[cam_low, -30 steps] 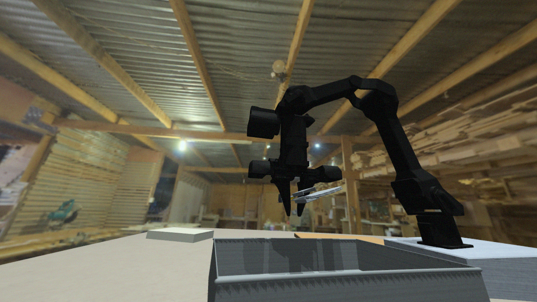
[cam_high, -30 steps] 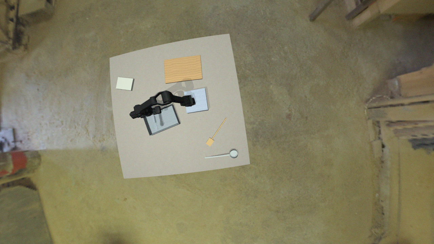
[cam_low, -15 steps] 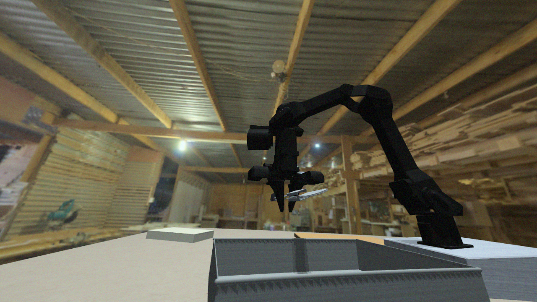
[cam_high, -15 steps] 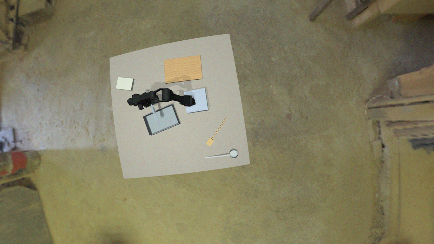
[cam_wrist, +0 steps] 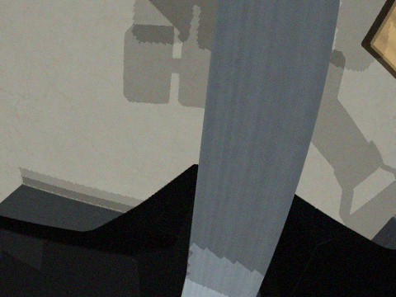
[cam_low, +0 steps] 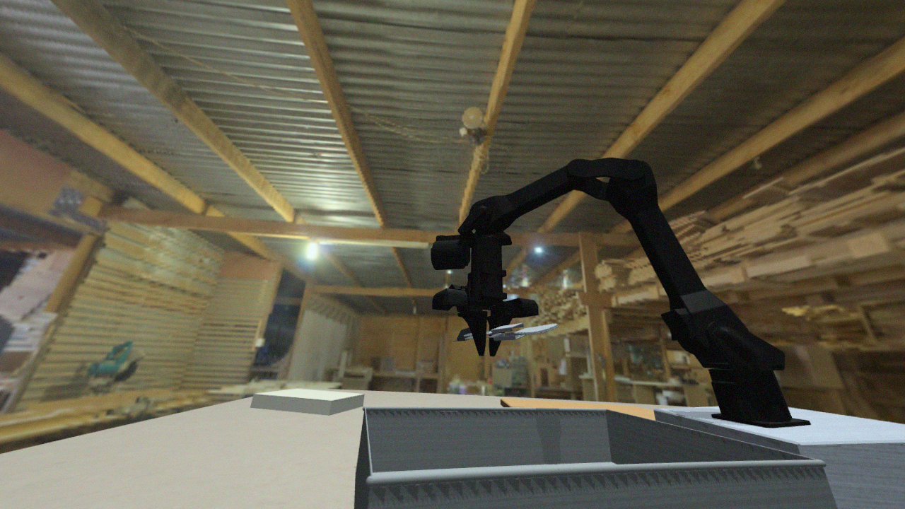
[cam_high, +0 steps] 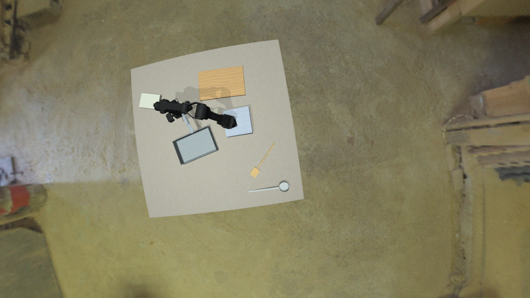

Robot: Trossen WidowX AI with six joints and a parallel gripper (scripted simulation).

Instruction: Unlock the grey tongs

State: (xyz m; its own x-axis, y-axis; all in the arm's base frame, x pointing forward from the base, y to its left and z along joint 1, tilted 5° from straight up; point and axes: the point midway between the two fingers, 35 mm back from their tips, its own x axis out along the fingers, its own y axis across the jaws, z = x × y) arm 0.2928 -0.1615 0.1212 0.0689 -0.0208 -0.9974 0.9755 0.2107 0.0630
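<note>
Now: gripper tip 300 mm past the wooden board, 180 mm to the left of it and 110 mm above it. From my gripper tip the other things lie so: grey roasting tin: 20 mm ahead, 230 mm to the left, 90 mm below; cream block: 310 mm ahead, 250 mm to the right, 100 mm below.
</note>
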